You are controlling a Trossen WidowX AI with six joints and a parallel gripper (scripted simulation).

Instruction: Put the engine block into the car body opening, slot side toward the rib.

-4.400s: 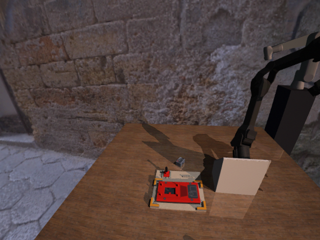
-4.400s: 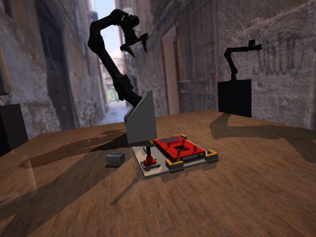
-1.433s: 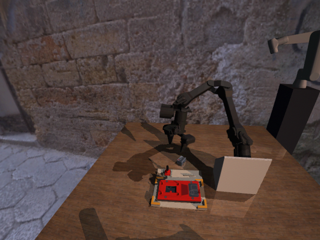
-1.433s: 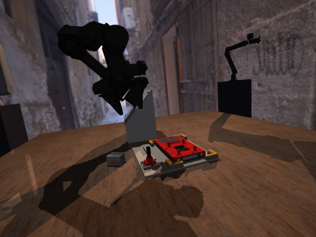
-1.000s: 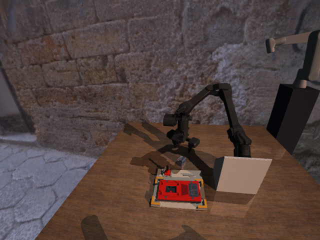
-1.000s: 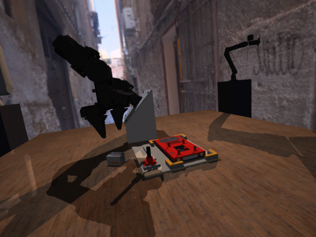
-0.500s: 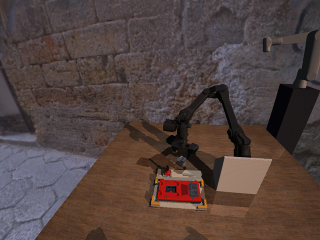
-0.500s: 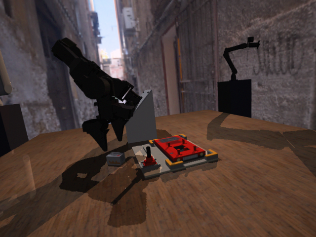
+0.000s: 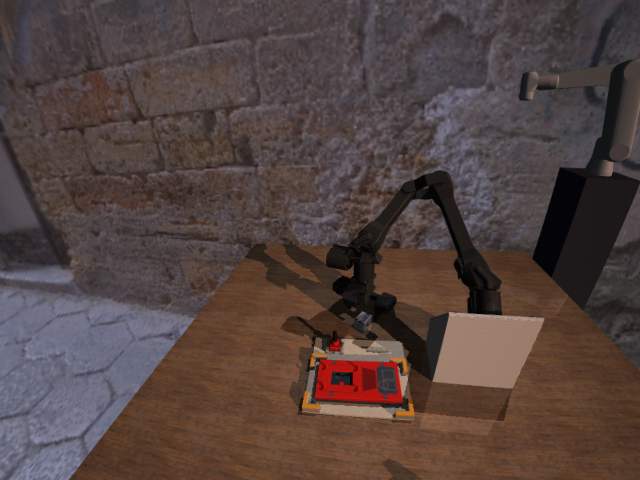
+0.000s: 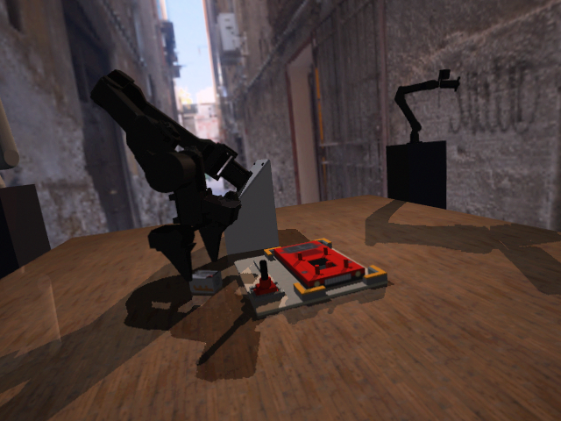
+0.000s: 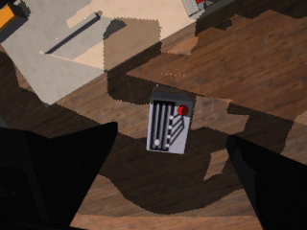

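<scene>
Right now my gripper tip is 30 mm above the grey engine block and 10 mm past it. Also, from my gripper tip: grey base plate (200 mm to the left, 30 mm below, 10 mm behind).
</scene>
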